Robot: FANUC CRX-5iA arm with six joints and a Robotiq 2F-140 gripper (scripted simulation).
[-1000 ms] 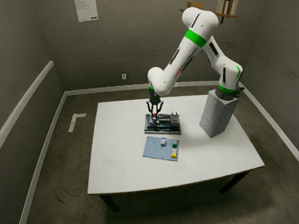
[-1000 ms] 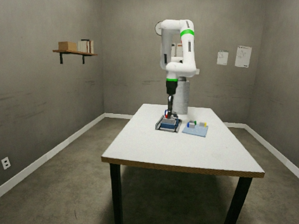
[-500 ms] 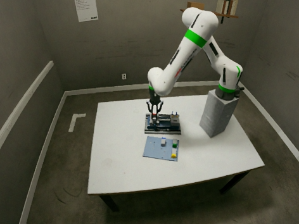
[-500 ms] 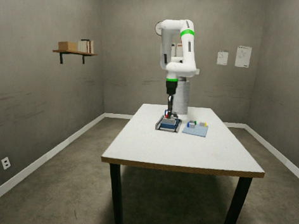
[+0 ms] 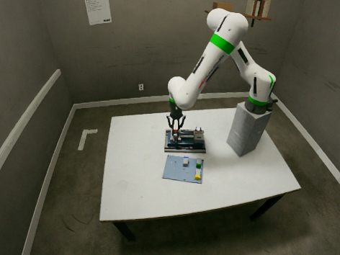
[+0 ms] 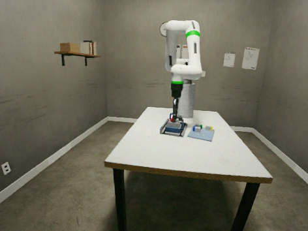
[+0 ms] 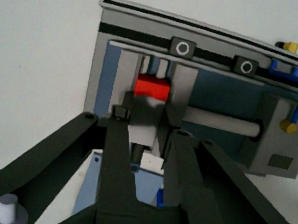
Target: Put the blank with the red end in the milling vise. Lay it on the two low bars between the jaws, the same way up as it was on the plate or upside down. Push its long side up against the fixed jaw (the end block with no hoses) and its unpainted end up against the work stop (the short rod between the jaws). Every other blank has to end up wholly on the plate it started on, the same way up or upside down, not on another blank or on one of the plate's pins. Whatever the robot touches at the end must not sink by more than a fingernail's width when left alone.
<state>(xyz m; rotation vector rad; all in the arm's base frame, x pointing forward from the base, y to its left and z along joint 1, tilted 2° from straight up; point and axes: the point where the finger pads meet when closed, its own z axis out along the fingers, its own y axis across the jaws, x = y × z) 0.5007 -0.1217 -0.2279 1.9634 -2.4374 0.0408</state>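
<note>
Now: hand 30 mm above the red-ended blank. The rest, counted from my hand: work stop (50 mm to the left, 40 mm below); then plate (240 mm to the left, 130 mm below, 10 mm behind); then blue-ended blank (200 mm to the left, 110 mm below, 30 mm behind).
</note>
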